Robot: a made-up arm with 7 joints.
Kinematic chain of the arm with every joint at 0, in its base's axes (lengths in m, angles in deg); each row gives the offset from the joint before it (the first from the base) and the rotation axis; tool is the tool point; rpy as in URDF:
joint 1: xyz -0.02 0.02 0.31 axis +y
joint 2: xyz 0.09 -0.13 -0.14 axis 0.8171 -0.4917 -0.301
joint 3: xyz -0.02 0 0.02 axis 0.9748 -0.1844 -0.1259
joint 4: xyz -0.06 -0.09 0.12 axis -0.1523 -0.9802 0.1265
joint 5: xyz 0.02 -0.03 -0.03 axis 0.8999 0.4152 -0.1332
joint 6: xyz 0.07 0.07 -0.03 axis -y
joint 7: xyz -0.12 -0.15 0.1 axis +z
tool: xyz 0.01 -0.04 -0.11 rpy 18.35 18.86 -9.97
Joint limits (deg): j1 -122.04..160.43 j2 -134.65..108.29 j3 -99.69..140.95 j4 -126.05..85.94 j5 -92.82..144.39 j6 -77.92..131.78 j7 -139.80..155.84
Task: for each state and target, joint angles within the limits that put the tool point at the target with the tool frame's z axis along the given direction. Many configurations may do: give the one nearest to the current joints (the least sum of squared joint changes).
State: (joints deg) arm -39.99 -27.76 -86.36 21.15 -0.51 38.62 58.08
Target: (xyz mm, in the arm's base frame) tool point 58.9 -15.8 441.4 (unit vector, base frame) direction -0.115 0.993 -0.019
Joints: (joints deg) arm -41.04 -33.71 -99.69 8.42 25.41 38.82 20.19
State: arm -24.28 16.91 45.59 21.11 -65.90 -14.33 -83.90
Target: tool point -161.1 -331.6 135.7 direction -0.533 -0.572 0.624
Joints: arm 11.87 20.09 33.20 48.42 -17.70 -47.97 -64.96
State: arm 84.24 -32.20 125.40 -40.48 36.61 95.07 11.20
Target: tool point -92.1 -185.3 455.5 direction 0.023 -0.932 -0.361
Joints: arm 83.17 -66.15 89.62 -69.01 37.80 57.57 38.61
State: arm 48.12 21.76 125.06 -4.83 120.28 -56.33 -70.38
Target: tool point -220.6 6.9 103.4 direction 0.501 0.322 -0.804
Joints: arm 59.42 9.38 116.57 34.43 121.74 -48.51 -69.09
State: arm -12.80 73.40 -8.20 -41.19 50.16 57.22 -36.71
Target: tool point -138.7 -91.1 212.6 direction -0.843 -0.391 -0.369
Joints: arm -5.69 60.65 12.04 -37.28 103.18 63.70 -81.00
